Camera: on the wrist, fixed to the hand. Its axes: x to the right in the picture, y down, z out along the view.
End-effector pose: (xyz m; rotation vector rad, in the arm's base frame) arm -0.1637 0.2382 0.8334 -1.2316 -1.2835 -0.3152
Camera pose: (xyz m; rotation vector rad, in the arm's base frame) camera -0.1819 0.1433 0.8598 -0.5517 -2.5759 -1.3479
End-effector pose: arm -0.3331 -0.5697 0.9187 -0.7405 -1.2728 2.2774
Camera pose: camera -0.2614 -0.5065 0.9487 0.6770 -1.7283 1.0238
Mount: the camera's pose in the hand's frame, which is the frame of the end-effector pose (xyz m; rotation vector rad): -0.0247 -0.0644 -0.0727 -0.4463 -0.5974 -1.3999
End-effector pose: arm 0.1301 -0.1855 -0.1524 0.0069 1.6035 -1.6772
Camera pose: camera 0.0761 -0.1191 -0.1002 -2.0127 1.4518 -1.8137
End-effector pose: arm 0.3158 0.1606 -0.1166 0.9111 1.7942 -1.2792
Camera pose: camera 0.2600 0.2110 -0.0504 -1.1110 1.9926 -1.4982
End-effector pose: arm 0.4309 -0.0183 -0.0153 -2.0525 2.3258 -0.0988
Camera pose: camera 0.4926 -0.0001 0.0616 -2.8649 0.3362 0.8870
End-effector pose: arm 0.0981 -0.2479 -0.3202 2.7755 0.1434 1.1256
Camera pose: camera 0.0275 -0.1809 -0.2963 1.7148 1.2662 -0.0498
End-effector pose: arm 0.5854 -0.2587 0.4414 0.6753 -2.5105 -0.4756
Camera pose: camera 0.6672 -0.3124 0.4632 -1.9028 1.5118 1.5323
